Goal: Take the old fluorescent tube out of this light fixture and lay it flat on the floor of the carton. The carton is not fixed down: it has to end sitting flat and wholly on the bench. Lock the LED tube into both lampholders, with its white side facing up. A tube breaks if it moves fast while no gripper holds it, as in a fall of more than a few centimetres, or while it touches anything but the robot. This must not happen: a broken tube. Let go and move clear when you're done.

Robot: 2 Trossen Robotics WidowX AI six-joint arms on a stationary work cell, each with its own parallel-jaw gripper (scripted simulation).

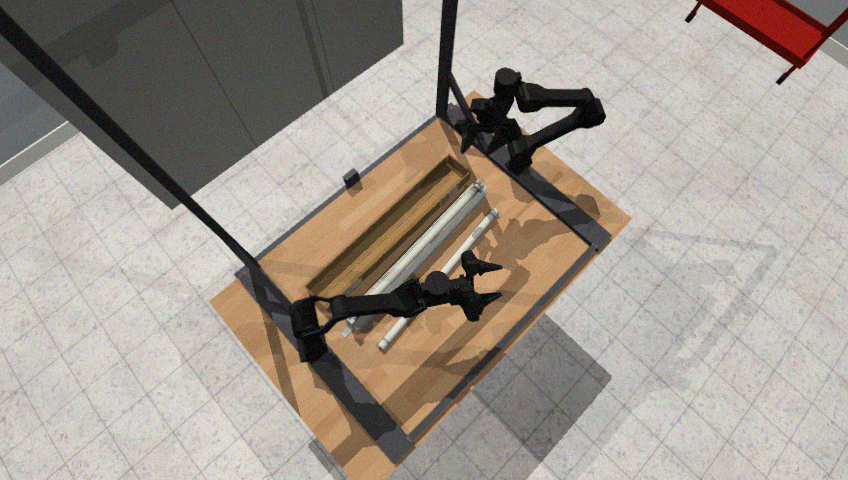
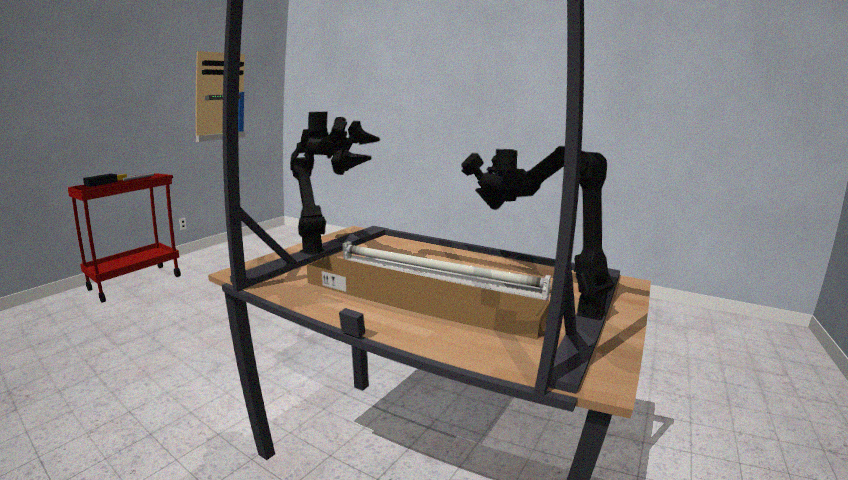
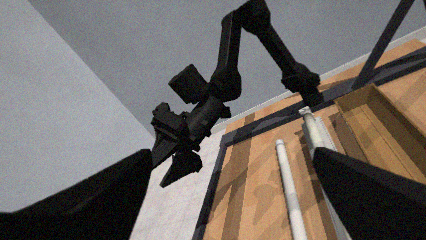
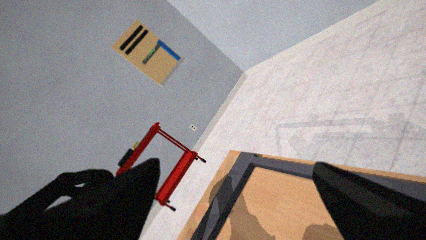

Labels:
My left gripper shows in image 1, in image 2 (375,148) and in image 3; in image 4 it is out of frame. My right gripper shows in image 1, in image 2, in image 3 (154,179) and in image 4 (236,167). One and the same spot on my left gripper: (image 3: 113,196) is (image 1: 491,140). The same spot on my right gripper: (image 2: 472,164) is (image 1: 462,259).

